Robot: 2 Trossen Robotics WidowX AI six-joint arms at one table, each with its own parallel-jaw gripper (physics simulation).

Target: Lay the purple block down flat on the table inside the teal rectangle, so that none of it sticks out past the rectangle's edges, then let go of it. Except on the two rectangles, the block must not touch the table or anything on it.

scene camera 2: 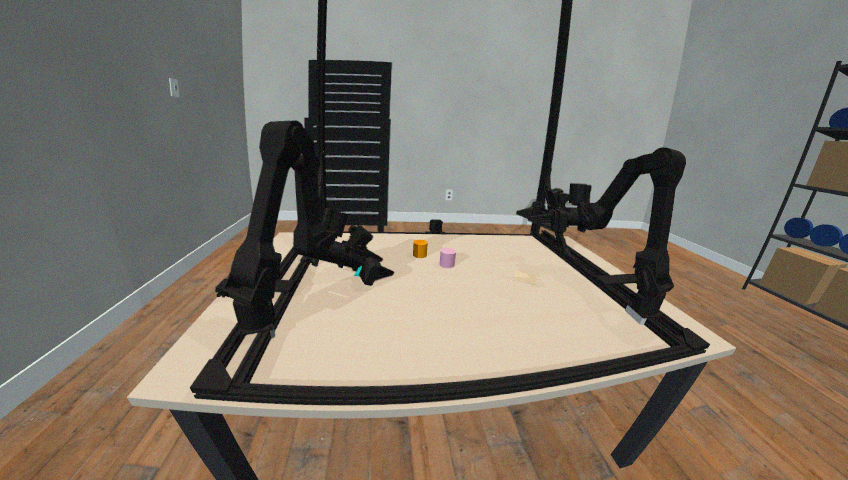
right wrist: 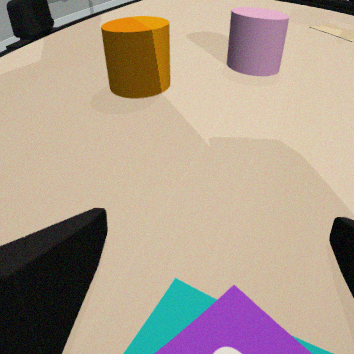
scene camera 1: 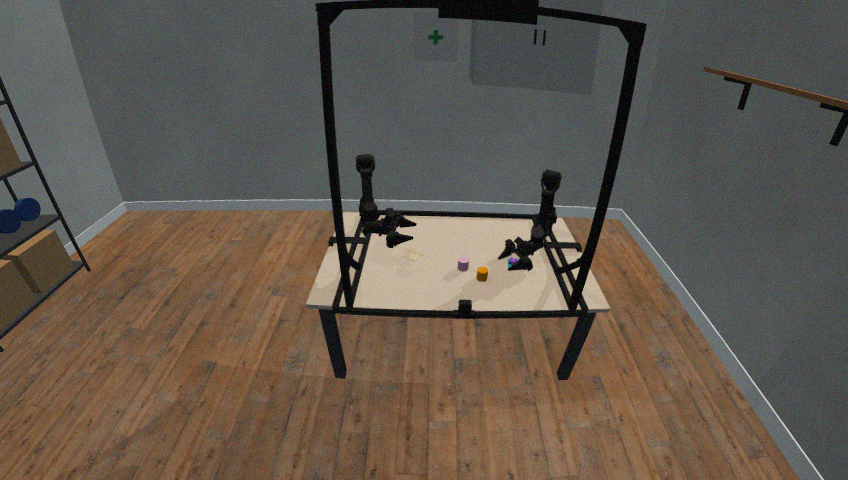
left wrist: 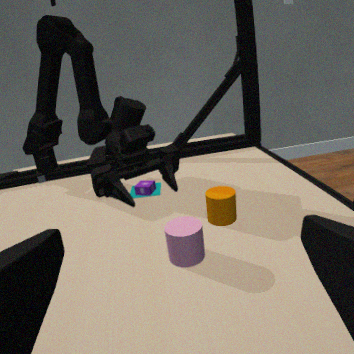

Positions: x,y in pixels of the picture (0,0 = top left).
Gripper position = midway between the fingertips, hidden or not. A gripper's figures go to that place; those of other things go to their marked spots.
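Left gripper (scene camera 2: 521,215) at 85 cm from the lens; right gripper (scene camera 2: 387,266) at 80 cm from the lens.
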